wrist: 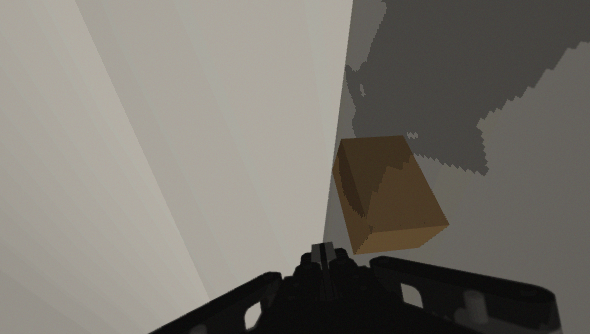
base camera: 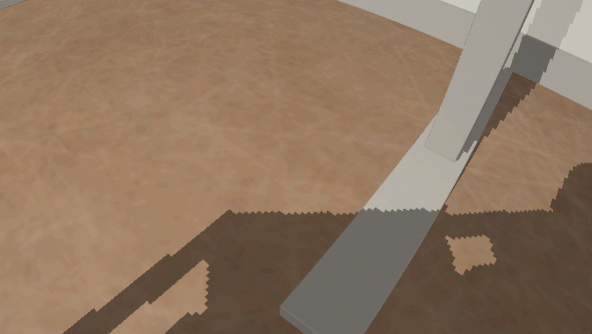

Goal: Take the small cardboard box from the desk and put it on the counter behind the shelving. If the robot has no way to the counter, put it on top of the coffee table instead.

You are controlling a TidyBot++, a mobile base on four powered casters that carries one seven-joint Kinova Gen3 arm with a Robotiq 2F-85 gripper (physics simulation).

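Places are measured from the arm's base along level axes (x right, y ahead, z up), in centimetres.
Pixels of known places: gripper, fingertip midpoint: (wrist: 324,258).
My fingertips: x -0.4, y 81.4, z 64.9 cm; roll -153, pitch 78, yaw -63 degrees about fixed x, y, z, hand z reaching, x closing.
Note:
Ahead of a thing's pixels: the offset from my fingertips to its top centre. "pt": to the spot under its first point. Level surfaces: height alone.
The small cardboard box @(dx +3.5, dy +5.3, dz -3.6 cm) (wrist: 400,195) sits on the grey desk top @(dz -9.6 cm) (wrist: 530,150) in the wrist view, right of the middle, close to the edge where the desk meets the pale wall. My gripper (wrist: 324,258) is shut with its fingertips together and nothing between them. It is apart from the box, which shows above and to the right of the fingertips in the wrist view. The counter, the shelving and the coffee table do not show in either view.
In the base camera view a grey desk foot (base camera: 365,260) runs across the brown floor @(dz -104.6 cm) (base camera: 200,125) at the right, with an upright leg @(pt dx +25.7, dy -37.4, dz -88.3 cm) (base camera: 482,75) rising from it. A pale wall with a baseboard (base camera: 425,25) stands behind. The pale wall (wrist: 225,100) fills the left of the wrist view.

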